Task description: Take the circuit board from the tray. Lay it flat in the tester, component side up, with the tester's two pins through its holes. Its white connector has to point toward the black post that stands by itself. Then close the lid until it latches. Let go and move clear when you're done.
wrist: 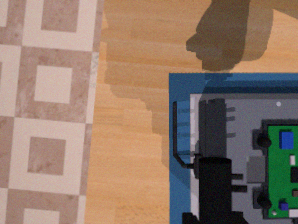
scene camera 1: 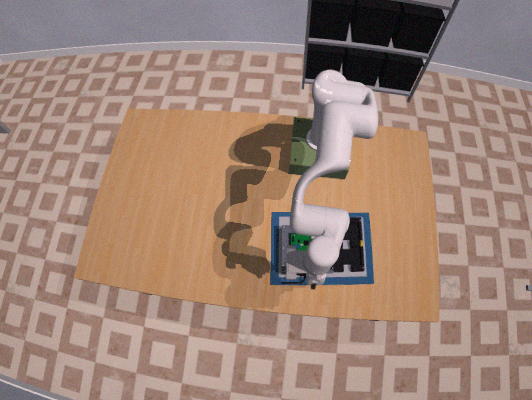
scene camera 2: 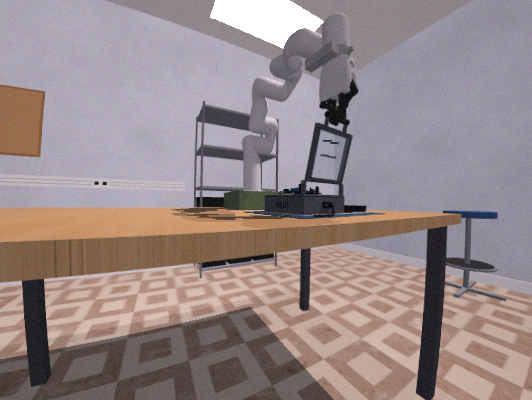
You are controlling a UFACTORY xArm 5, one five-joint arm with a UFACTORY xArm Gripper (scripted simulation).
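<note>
Looking at the pictures, I find a grey tester in them, and my gripper shows there too.
</note>
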